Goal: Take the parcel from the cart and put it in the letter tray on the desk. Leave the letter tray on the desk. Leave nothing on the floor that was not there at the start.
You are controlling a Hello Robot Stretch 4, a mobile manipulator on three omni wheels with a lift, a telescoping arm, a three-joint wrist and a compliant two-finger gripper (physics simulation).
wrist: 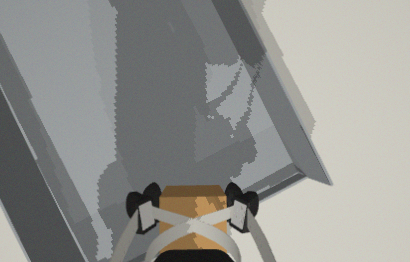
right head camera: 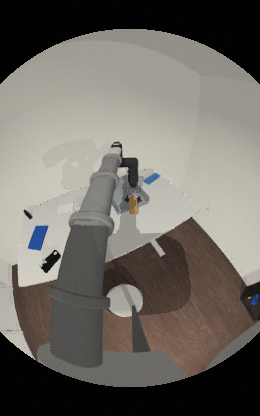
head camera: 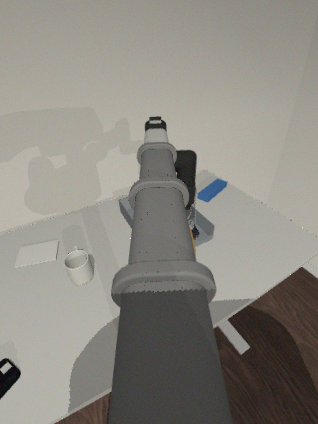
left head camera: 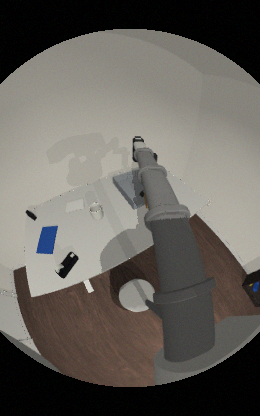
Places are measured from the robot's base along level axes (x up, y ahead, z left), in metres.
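Where they show: gripper, fingertip midpoint: [wrist: 193,198]; robot's base at its link origin: [right head camera: 124,299] [left head camera: 136,294].
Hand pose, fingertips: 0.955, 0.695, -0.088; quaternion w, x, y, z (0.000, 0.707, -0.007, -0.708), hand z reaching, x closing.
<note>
Things, the pixels of their centre, and the offset from my fingertips, as dx, dy, dz. Level surfaces: height alone.
- orange-brown parcel at the middle of its body: [right head camera: 132,204] +0.025, -0.053, +0.000
- grey letter tray at the middle of its body: [wrist: 117,73] [head camera: 162,218] [left head camera: 135,186] [right head camera: 123,191] +0.002, +0.121, +0.073
- white desk at its surface level: dx -0.033
- blue block at the middle of its body: [head camera: 212,189] [right head camera: 151,177] -0.018, +0.366, -0.199
- white mug at the middle of its body: [head camera: 78,263] [left head camera: 95,209] +0.014, -0.122, +0.361
- white pad at the middle of its body: [head camera: 37,253] [left head camera: 74,204] [right head camera: 65,207] -0.028, -0.030, +0.562
- blue book at the middle of its body: [left head camera: 46,238] [right head camera: 37,236] -0.029, -0.334, +0.719
- black object at the middle of its body: [left head camera: 64,263] [right head camera: 47,259] +0.002, -0.488, +0.512
The orange-brown parcel [right head camera: 133,205] [wrist: 192,192] is held between the two dark fingertips of my gripper [right head camera: 133,199] [wrist: 193,198], which is shut on it. In the wrist view the parcel's far end overlaps the near end of the grey letter tray [wrist: 280,105] [left head camera: 128,192] [right head camera: 120,201], and the parcel appears above the tray. The near wall of the tray is partly hidden behind the parcel and fingers. The tray stands on the white desk [head camera: 260,235] [left head camera: 37,280] [right head camera: 170,215]. In the head camera view my arm hides most of the parcel. The cart cannot be made out.
A blue block [head camera: 212,190] [right head camera: 151,178] lies behind and right of the tray. Left of it are a white mug [head camera: 79,267] [left head camera: 96,211], a white pad [head camera: 37,253], a blue book [left head camera: 47,240] and a black object [left head camera: 67,265]. A round white seat [left head camera: 136,295] stands before the desk.
</note>
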